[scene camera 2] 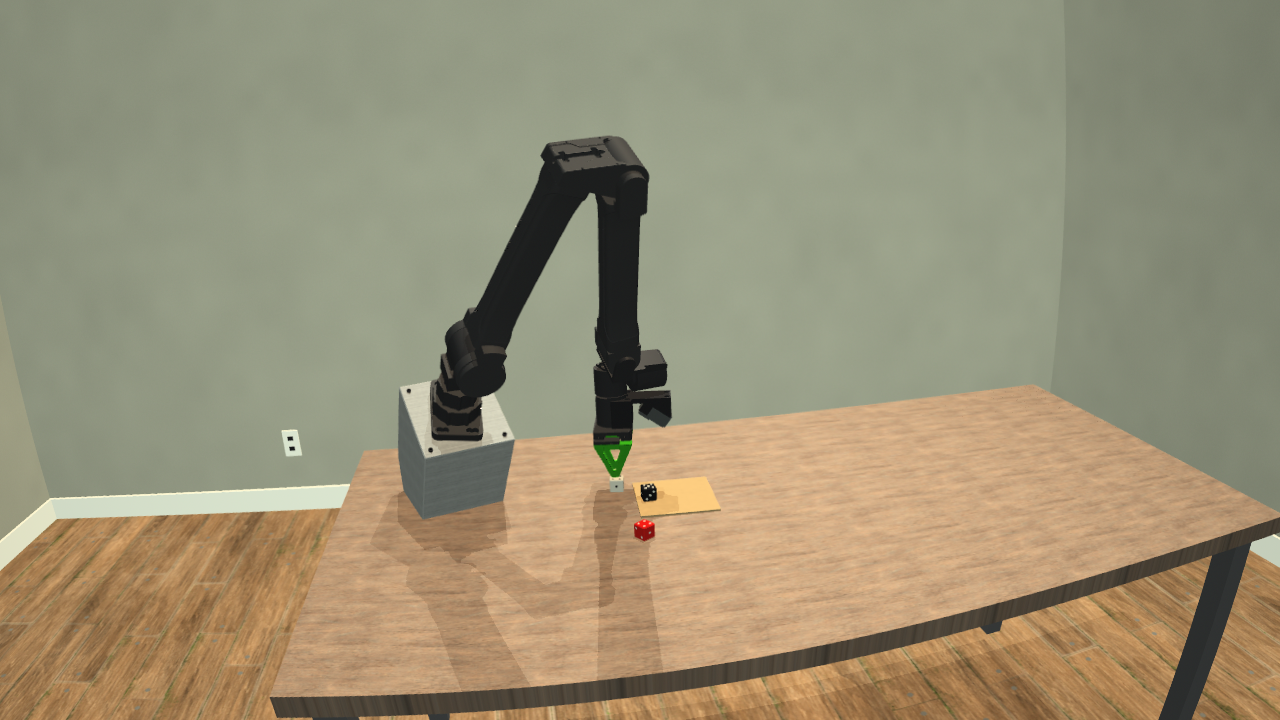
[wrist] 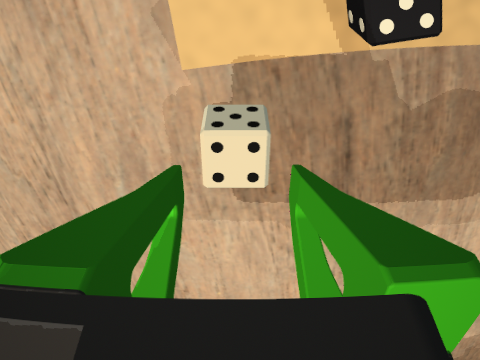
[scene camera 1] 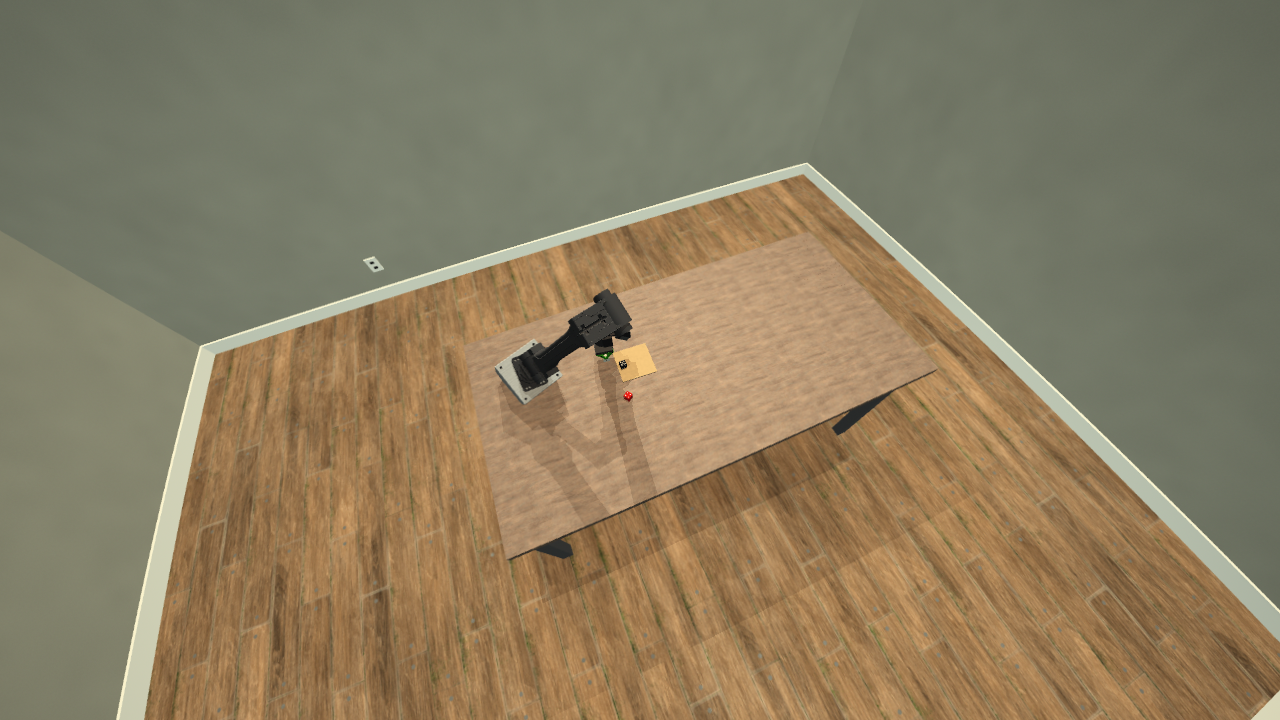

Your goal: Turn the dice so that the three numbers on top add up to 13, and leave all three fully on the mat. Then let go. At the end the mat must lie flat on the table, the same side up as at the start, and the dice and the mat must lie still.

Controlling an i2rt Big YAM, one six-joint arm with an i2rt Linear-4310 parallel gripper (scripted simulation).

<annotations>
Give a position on a tan mat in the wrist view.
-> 203, 40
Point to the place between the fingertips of my gripper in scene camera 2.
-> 615, 472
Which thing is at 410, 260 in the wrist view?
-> My gripper.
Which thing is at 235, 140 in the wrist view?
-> A white die.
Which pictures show the tan mat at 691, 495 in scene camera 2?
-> Scene camera 2, the wrist view and scene camera 1: all of them.
</annotations>
